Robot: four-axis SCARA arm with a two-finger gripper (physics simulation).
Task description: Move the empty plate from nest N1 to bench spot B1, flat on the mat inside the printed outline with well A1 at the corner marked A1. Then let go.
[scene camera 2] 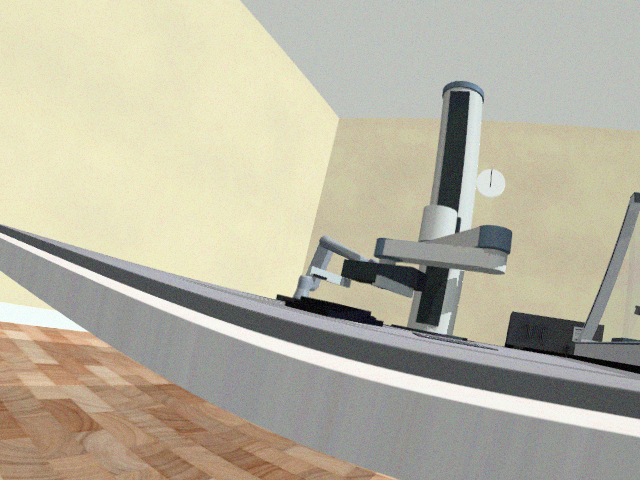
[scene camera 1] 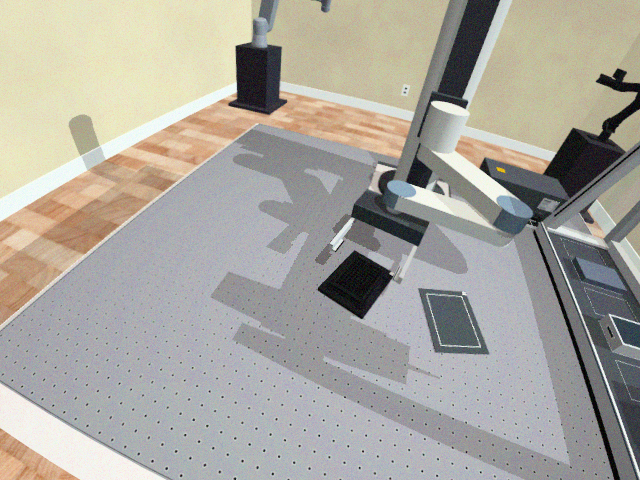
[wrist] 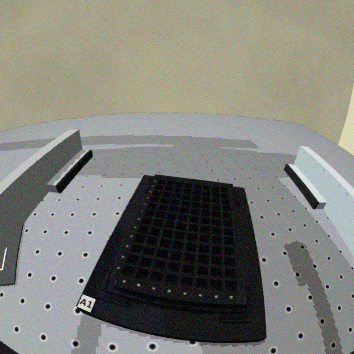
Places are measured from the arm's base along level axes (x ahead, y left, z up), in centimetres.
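Where they show: gripper, fingertip midpoint: (scene camera 2: 341, 275) (scene camera 1: 364, 263) (wrist: 192, 146).
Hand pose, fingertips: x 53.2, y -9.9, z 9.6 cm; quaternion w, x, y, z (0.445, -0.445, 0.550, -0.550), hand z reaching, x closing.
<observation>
After its pixels a point has its place.
The black well plate (scene camera 1: 356, 276) @(x 51.9, y -10.6, z 3.4 cm) (scene camera 2: 336, 308) (wrist: 180, 235) @(x 51.2, y -9.2, z 3.4 cm) sits in the black nest (scene camera 1: 360, 312) @(x 60.7, y -7.5, z 2.5 cm) (wrist: 200, 326) @(x 44.5, y -9.2, z 2.5 cm), low on the bench. A white A1 tag (wrist: 86, 303) @(x 46.5, y -2.4, z 2.5 cm) marks the nest's near left corner in the wrist view. My gripper (scene camera 1: 366, 259) @(x 53.2, y -9.9, z 9.6 cm) (scene camera 2: 345, 279) @(x 53.2, y -9.9, z 9.6 cm) (wrist: 192, 146) @(x 53.2, y -9.9, z 9.6 cm) is wide open and empty, raised above the plate, with one finger out to each side and gaps between. The dark mat (scene camera 1: 454, 320) @(x 54.1, y 14.1, z 1.5 cm) with a white printed outline lies beside the nest; a small white mark (scene camera 1: 464, 292) @(x 44.4, y 16.9, z 1.6 cm) is at one of its corners. Part of the mat shows at the wrist view's left edge.
The arm's column (scene camera 1: 431, 93) @(x 10.1, y -5.1, z 36.7 cm) (scene camera 2: 454, 149) @(x 7.7, y 0.0, z 61.0 cm) stands behind the nest and mat. A dark box (scene camera 1: 524, 183) @(x -6.3, y 37.9, z 12.8 cm) (scene camera 2: 547, 330) @(x -3.4, y 37.2, z 8.6 cm) stands near it. At the right in scene camera 1 is a framed deck with a blue-grey block (scene camera 1: 599, 273) @(x 27.3, y 56.0, z 7.9 cm) and a white-rimmed box (scene camera 1: 615, 338) @(x 51.1, y 50.1, z 8.3 cm).
</observation>
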